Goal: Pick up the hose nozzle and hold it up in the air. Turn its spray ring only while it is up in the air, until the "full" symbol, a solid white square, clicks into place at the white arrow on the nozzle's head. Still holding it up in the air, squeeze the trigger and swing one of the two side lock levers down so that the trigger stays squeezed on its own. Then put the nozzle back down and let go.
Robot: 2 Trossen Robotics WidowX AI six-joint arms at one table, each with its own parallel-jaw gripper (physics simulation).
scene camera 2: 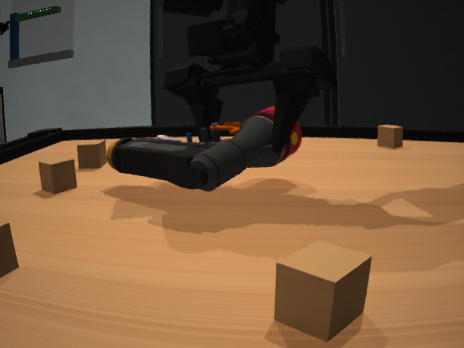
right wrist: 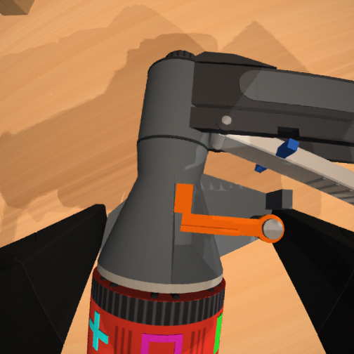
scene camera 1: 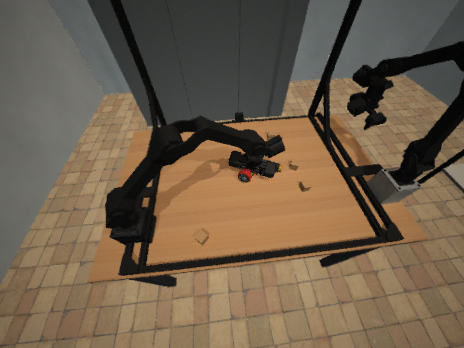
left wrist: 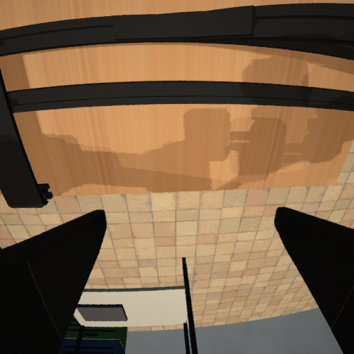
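Seen in the pictures: left gripper, fingertip midpoint: point(scene camera 1: 359, 122); right gripper, fingertip midpoint: point(scene camera 2: 239, 153) point(scene camera 1: 250, 169); left arm's base, origin of the base link: point(scene camera 1: 401, 177); right arm's base, origin of the base link: point(scene camera 1: 128, 221).
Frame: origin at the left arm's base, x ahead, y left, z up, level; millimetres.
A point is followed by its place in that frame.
Observation:
The hose nozzle point(scene camera 1: 270, 170) point(scene camera 2: 220, 162) @(y -255, x 527, z -77 mm) point(right wrist: 167, 117) hangs low above the table, its shadow apart beneath it. My right gripper point(scene camera 2: 241, 144) @(y -189, x 538, z -82 mm) point(right wrist: 186, 211) is shut on its head from above. The red spray ring point(scene camera 1: 245, 175) @(y -137, x 573, z -49 mm) point(scene camera 2: 299, 135) @(y -160, x 599, z -68 mm) point(right wrist: 110, 320) shows a cyan cross, a magenta hollow square and part of a green symbol in the right wrist view. An orange lever point(scene camera 2: 227, 128) @(y -186, x 525, z -57 mm) point(right wrist: 220, 225) lies along the head. The pale trigger point(right wrist: 265, 150) stands apart from the handle. I cannot see a solid white square or the white arrow. My left gripper point(scene camera 1: 366, 113) point(left wrist: 191, 217) is open and empty, far right.
Wooden cubes point(scene camera 1: 201, 236) point(scene camera 2: 322, 295) lie around the nozzle; others point(scene camera 1: 303, 187) @(y -67, x 336, z -91 mm) point(scene camera 1: 293, 165) @(y -185, x 337, z -89 mm) lie right of it in scene camera 1. A black frame point(scene camera 1: 270, 252) @(y 159, x 540, z -100 mm) point(left wrist: 150, 93) borders the table, with uprights at the back corners.

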